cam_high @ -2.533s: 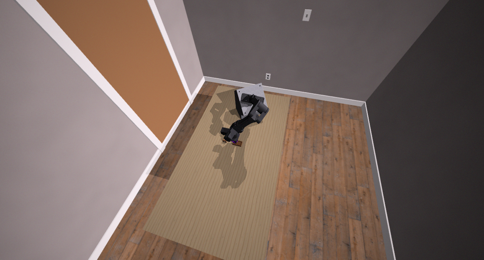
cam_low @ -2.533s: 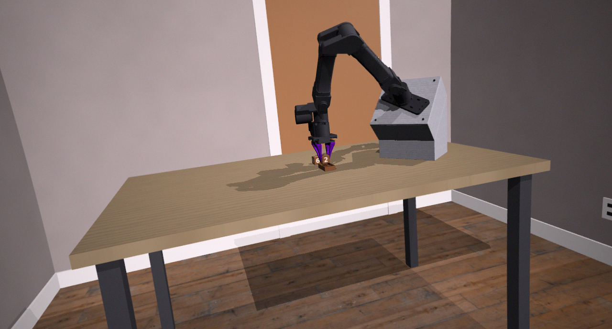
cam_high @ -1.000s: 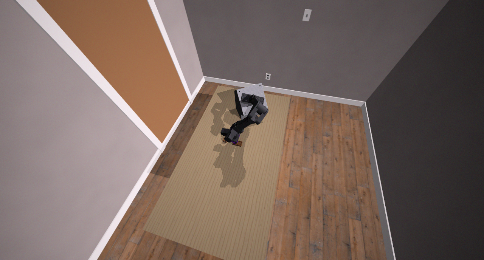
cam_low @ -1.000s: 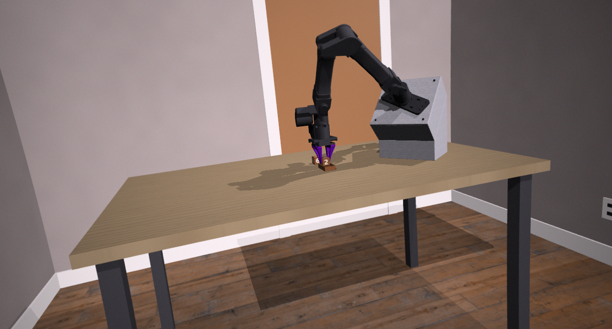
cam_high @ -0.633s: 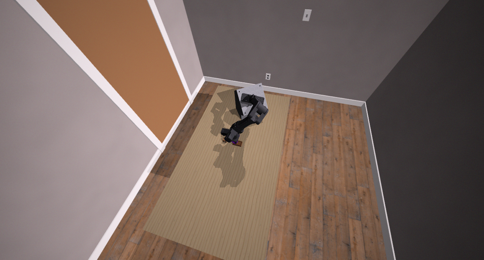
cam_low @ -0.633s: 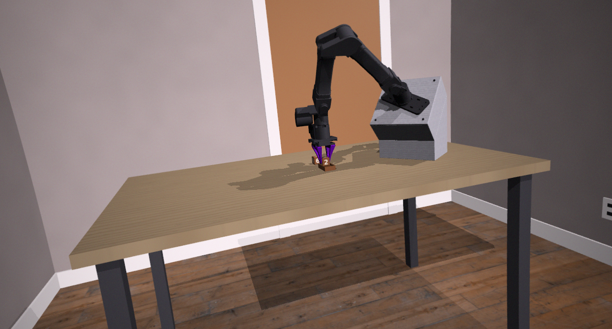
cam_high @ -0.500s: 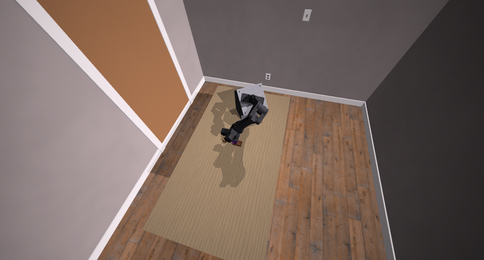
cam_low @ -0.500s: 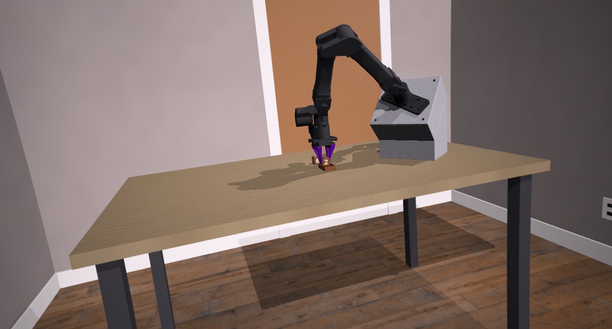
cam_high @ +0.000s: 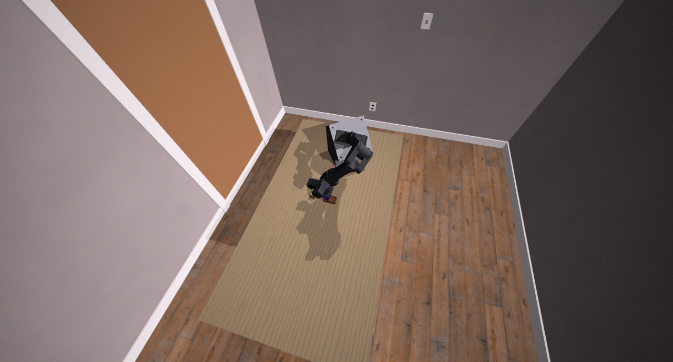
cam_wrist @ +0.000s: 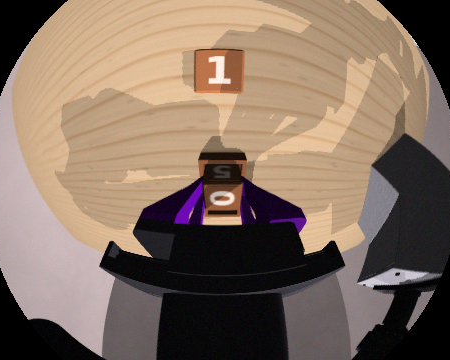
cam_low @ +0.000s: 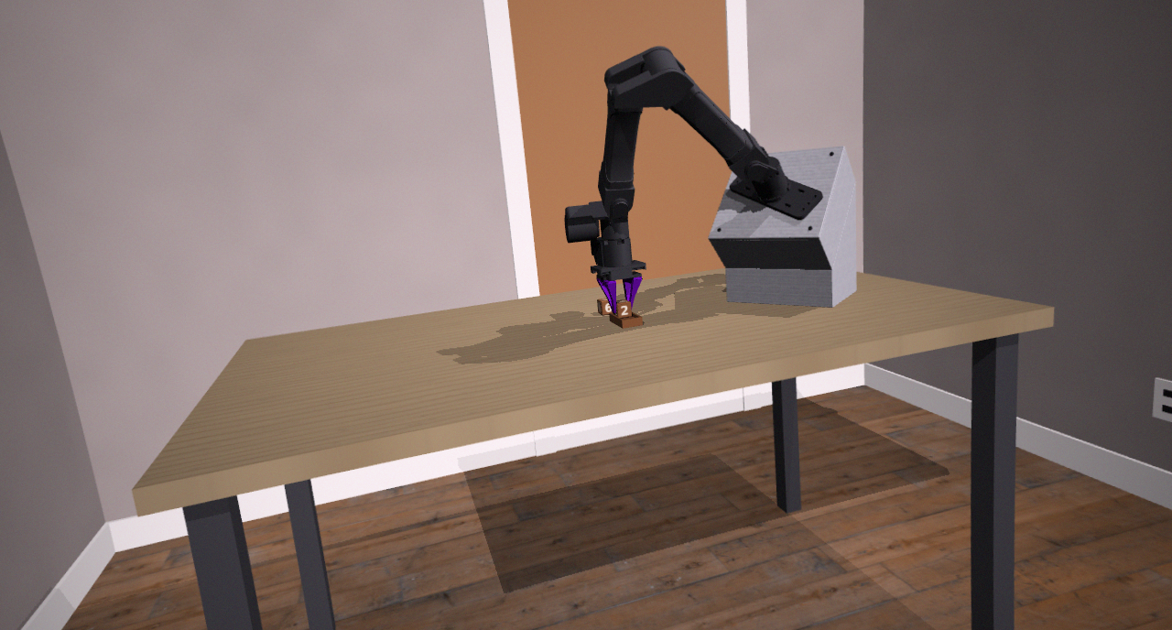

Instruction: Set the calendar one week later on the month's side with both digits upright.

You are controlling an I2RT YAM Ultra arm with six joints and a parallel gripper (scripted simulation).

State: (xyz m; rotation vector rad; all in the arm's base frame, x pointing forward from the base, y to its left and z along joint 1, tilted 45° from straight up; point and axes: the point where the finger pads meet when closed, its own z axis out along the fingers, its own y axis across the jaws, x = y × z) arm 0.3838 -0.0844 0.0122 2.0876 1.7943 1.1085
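The brown tray lies 2 cm to the left of my hand and 2 cm below it.
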